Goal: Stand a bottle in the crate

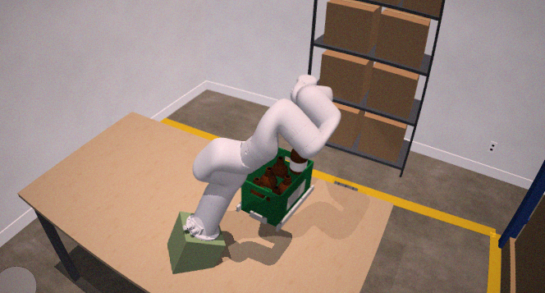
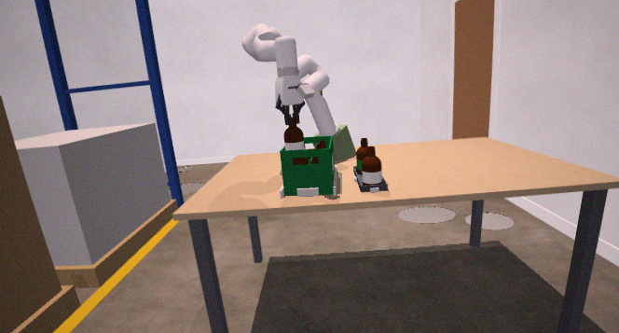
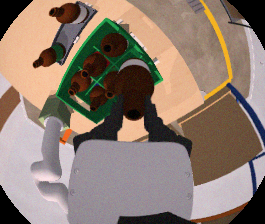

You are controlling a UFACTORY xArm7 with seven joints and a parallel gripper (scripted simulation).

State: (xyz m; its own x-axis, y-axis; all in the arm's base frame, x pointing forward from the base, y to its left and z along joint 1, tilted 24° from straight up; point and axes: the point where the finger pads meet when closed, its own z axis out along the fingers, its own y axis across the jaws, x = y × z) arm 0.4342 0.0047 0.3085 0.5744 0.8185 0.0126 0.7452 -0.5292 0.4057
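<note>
Now: the green crate 9 cm behind my hand, 4 cm to the left of it and 20 cm below it. The rest, counted from my hand: dark tray 12 cm behind, 27 cm to the left, 27 cm below.
</note>
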